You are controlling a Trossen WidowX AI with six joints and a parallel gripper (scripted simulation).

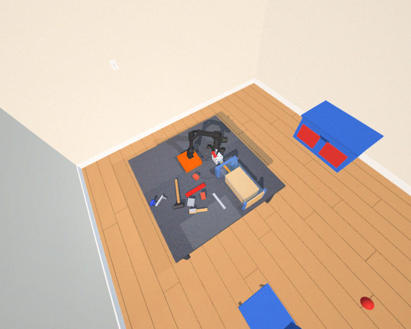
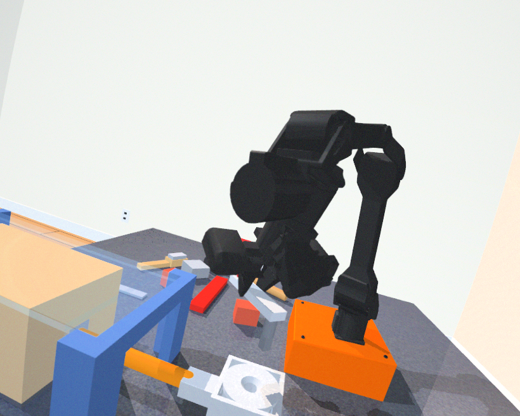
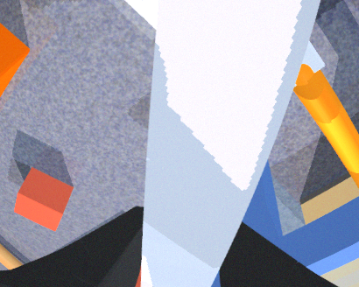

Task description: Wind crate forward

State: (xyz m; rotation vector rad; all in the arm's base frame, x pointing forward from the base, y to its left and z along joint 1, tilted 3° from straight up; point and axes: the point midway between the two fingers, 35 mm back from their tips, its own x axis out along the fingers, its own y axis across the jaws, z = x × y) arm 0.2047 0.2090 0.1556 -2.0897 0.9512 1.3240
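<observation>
Right now my gripper tip is 20 mm short of the red knob, 30 mm to the left of it and 50 mm below it. The rest, counted from my gripper tip: blue frame: 120 mm ahead, 50 mm to the left, 90 mm below; white winch: 60 mm behind, 40 mm to the left, 160 mm below; winch handle: 20 mm above.
</observation>
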